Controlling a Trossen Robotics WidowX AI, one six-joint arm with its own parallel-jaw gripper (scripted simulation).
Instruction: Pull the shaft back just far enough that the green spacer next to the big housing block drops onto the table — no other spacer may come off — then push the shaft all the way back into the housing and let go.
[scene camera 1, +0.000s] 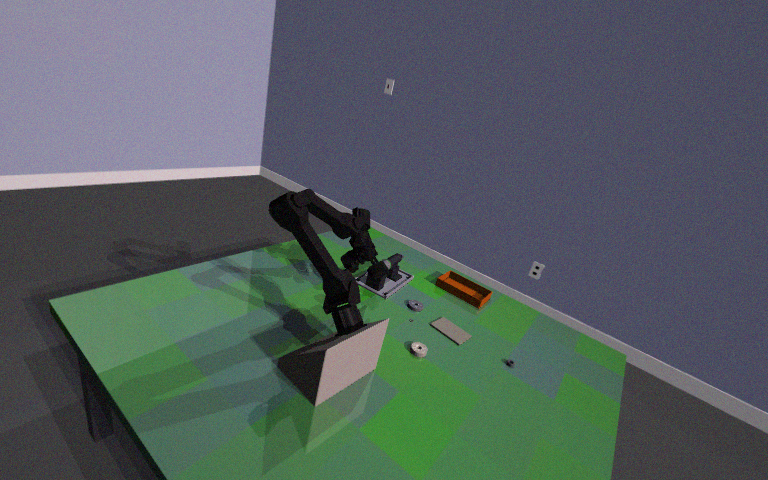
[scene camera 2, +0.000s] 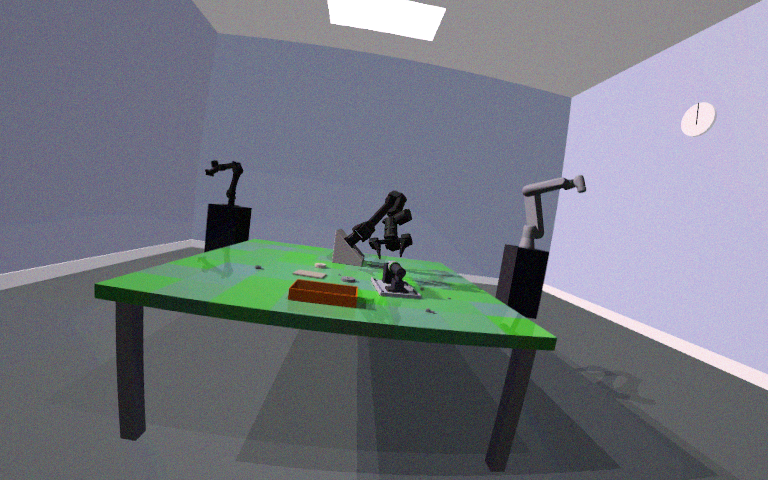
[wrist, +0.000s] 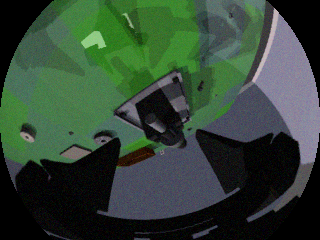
same spot on dark housing block: (scene camera 1: 390, 283) = (scene camera 2: 384, 286)
